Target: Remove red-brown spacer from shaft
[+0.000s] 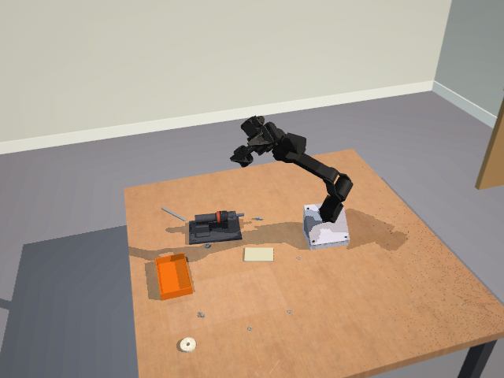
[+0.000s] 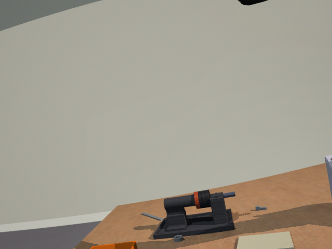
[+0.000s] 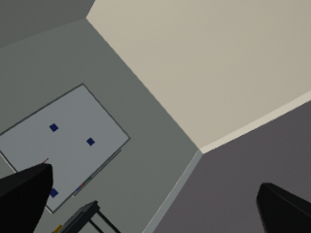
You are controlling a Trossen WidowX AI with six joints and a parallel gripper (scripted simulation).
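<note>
Now: the grey-blue shaft 560 mm below my gripper tip, 400 mm to the right of it and 10 mm behind it. Also, from my gripper tip: beige plate: 630 mm below, 210 mm to the right, 110 mm behind; red-brown spacer: 560 mm below, 410 mm to the right, 30 mm ahead; dark spacer: 560 mm below, 410 mm to the right.
</note>
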